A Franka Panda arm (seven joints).
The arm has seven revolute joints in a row. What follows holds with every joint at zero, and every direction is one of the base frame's.
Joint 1 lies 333 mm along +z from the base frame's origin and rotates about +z.
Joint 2 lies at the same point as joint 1 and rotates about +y.
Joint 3 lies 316 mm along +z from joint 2 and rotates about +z.
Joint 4 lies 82.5 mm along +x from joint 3 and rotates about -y.
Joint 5 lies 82.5 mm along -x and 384 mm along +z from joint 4 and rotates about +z.
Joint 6 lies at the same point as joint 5 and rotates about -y.
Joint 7 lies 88 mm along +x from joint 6 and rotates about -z.
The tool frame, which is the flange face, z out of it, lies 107 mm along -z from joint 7; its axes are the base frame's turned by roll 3.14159, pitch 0 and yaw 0 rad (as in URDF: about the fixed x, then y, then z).
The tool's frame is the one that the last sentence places.
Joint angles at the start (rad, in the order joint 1, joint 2, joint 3, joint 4, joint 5, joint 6, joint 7):
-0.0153 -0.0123 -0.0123 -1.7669 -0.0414 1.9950 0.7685
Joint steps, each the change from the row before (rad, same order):
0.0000 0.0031 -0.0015 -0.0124 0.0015 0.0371 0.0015
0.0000 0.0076 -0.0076 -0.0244 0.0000 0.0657 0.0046
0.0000 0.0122 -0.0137 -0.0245 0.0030 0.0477 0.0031
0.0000 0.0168 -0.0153 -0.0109 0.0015 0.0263 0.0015
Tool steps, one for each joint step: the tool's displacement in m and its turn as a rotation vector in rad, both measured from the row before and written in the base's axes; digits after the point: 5 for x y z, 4 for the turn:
0.00285 -0.00067 -0.00392 0.0015 -0.0217 -0.0018
0.00485 -0.00427 -0.00934 0.0006 -0.0338 -0.0095
0.00378 -0.00782 -0.01416 0.0034 -0.0112 -0.0156
0.00387 -0.00897 -0.01249 0.0012 0.0013 -0.0162

